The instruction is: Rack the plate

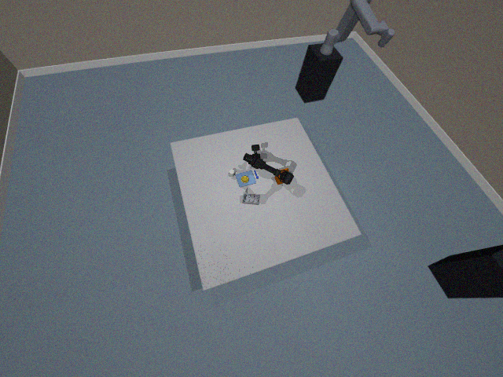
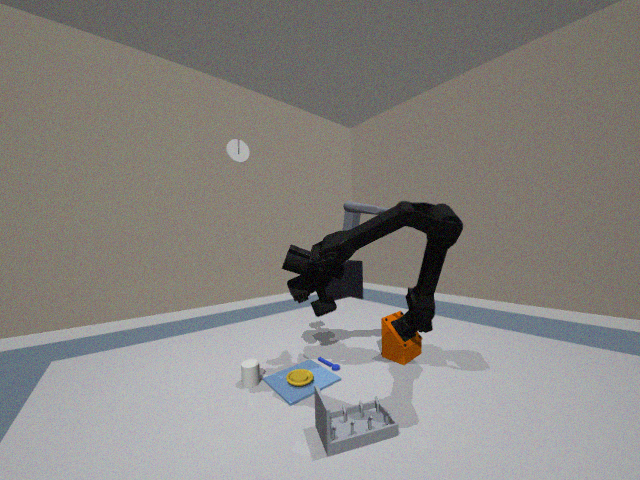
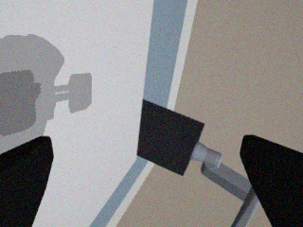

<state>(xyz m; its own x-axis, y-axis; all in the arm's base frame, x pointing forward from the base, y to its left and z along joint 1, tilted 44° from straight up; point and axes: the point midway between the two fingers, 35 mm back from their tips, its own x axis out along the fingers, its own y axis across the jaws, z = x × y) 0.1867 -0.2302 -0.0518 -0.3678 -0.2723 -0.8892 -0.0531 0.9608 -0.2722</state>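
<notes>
Right now my gripper tip is 18 cm above the yellow plate, 14 cm to the right of it and 14 cm short of it. Round my gripper tip: blue spoon 19 cm below, 12 cm to the left, 2 cm ahead; then light blue mat 19 cm below, 13 cm to the left, 13 cm ahead; then white cup 23 cm ahead, 17 cm below, 5 cm to the left.
</notes>
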